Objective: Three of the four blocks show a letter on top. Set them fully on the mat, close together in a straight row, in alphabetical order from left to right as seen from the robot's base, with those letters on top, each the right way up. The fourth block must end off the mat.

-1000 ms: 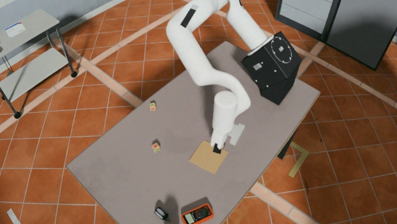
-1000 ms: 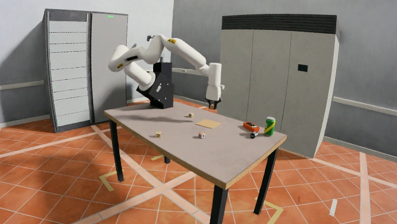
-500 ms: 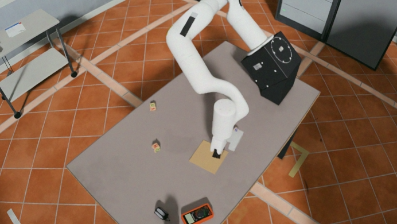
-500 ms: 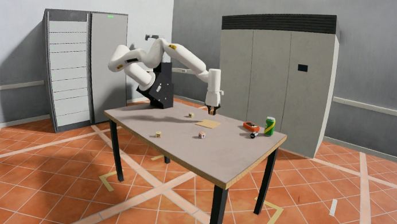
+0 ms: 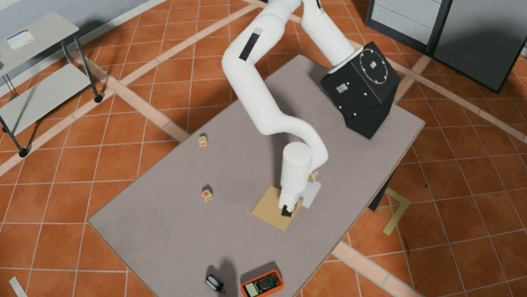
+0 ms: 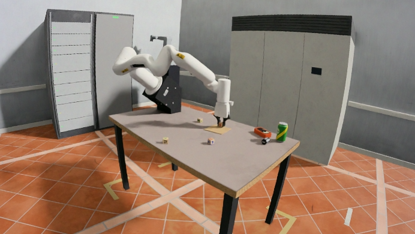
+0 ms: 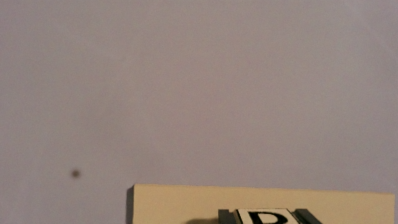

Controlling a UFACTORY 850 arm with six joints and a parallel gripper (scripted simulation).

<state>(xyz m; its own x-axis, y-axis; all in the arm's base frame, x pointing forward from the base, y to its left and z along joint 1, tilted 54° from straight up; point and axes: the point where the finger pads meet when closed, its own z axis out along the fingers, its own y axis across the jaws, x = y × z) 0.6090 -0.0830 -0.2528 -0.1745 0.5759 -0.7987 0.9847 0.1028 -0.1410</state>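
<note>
Now: the tan mat 5 cm to the right of my hand, 3 cm below it and 1 cm ahead of it. Also, from my hand: green can (43 cm ahead, 8 cm to the left, 3 cm above); orange multimeter (29 cm ahead, 10 cm to the left, 2 cm below); small black device (38 cm ahead, 2 cm to the right, 2 cm below).
</note>
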